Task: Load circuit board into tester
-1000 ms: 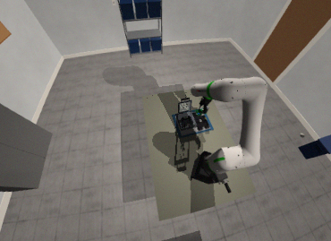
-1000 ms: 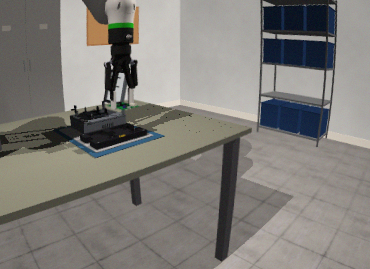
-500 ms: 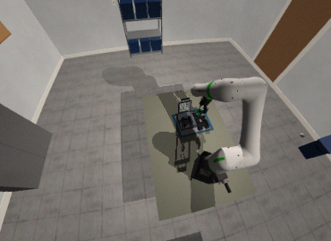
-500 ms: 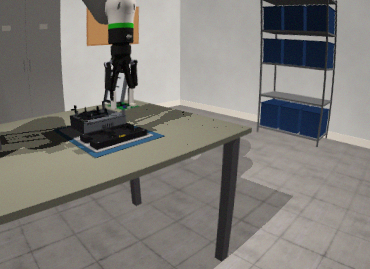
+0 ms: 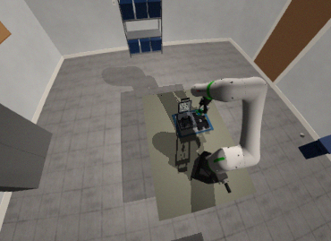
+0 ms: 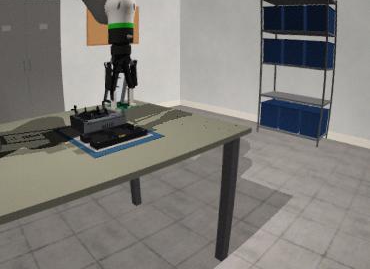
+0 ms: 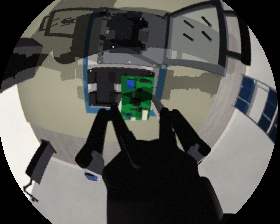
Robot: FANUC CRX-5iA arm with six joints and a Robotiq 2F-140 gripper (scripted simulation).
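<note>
Now: the green circuit board 2 cm below my hand. The rest, counted from my hand: tester lid 17 cm to the left, 9 cm ahead, 4 cm above; tester plate 18 cm to the left, 7 cm below, 3 cm behind.
</note>
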